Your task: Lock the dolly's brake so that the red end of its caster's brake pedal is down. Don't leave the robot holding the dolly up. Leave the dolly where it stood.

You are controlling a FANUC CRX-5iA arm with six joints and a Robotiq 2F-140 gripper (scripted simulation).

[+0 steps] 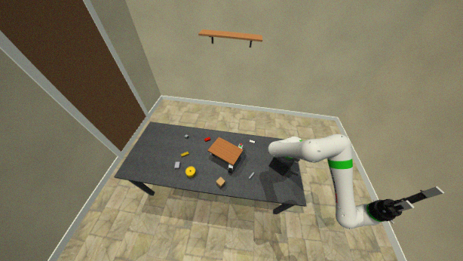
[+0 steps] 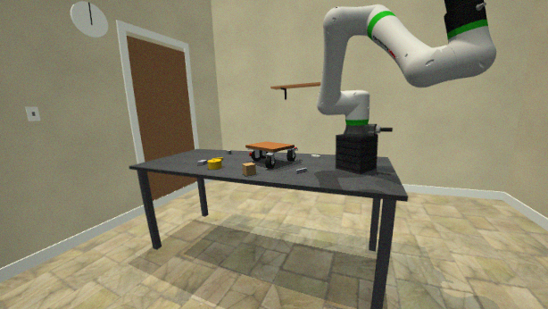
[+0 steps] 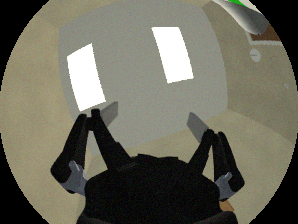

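The caster brake pedal is 78 cm ahead of my hand, 76 cm below it and 51 cm to the right of it. Round my hand: white piece (84 cm below, 67 cm ahead, 66 cm to the right); tan cube (86 cm ahead, 81 cm below, 9 cm to the right); red block (117 cm ahead, 83 cm below, 52 cm to the right).
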